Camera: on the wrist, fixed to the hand. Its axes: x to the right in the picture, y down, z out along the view.
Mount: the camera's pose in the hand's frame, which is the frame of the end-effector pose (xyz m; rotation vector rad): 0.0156 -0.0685 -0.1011 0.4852 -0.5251 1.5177
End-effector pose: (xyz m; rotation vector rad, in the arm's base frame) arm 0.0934 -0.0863 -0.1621 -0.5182 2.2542 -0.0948
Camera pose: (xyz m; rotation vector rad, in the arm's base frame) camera 0.0331 -0.1649 -0.0890 1.2825 1.4997 0.2398
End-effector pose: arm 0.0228 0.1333 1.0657 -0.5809 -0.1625 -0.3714
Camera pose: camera 0.0153 0.0189 1.0207 -0.1811 -0.2566 1.2757
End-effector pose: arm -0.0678 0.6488 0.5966 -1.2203 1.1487 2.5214
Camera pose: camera 0.0124 0.6256 0.5061 -0.4976 -1.7890 -1.5729
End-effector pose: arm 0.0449 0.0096 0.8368 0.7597 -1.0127 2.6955
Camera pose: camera 0.0127 0.1271 0.8191 -0.3795 0.4985 -1.5042
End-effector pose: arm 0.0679 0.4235 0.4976 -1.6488 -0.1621 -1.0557
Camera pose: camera -0.0188 0.3583 0.5558 -1.0645 0.4248 0.5397
